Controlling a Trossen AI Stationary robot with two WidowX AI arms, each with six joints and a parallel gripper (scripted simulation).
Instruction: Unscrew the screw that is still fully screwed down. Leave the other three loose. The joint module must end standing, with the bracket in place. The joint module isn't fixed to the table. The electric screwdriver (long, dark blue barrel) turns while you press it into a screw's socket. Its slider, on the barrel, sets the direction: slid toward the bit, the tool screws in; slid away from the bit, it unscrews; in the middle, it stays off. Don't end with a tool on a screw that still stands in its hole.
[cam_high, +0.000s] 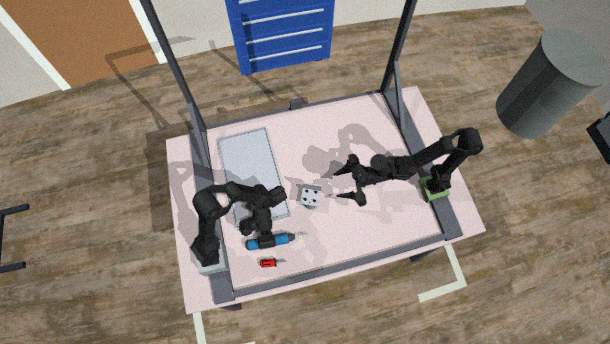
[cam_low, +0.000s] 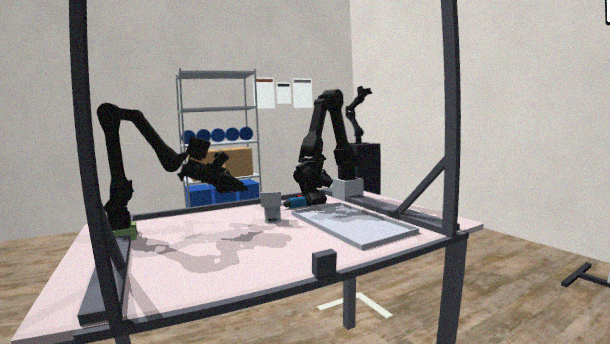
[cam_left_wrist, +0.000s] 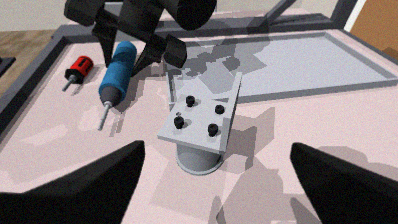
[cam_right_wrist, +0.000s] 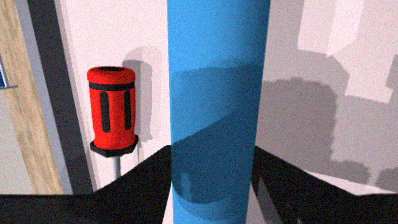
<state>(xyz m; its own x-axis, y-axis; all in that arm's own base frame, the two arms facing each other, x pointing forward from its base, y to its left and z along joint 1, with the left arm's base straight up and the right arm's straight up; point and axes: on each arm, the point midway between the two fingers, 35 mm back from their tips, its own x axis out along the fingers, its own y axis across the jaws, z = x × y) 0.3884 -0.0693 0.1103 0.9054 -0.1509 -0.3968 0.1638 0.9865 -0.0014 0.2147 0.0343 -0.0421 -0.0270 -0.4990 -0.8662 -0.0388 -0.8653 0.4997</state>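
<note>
The grey joint module is 1 cm behind my left hand, 12 cm to the right of it and 12 cm below it. Round my left hand: screw: 4 cm behind, 13 cm to the right, 8 cm below; L-shaped bracket: 2 cm behind, 12 cm to the right, 7 cm below; bit: 10 cm ahead, 19 cm to the right, 13 cm below.
Right now the blue electric screwdriver is 20 mm ahead of my right hand, 40 mm to the left of it and 30 mm below it. Also, from my right hand: red screwdriver: 90 mm ahead, 10 mm to the right, 30 mm below; then grey joint module: 90 mm behind, 200 mm to the left, 10 mm below; then bit: 30 mm ahead, 130 mm to the left, 20 mm below.
</note>
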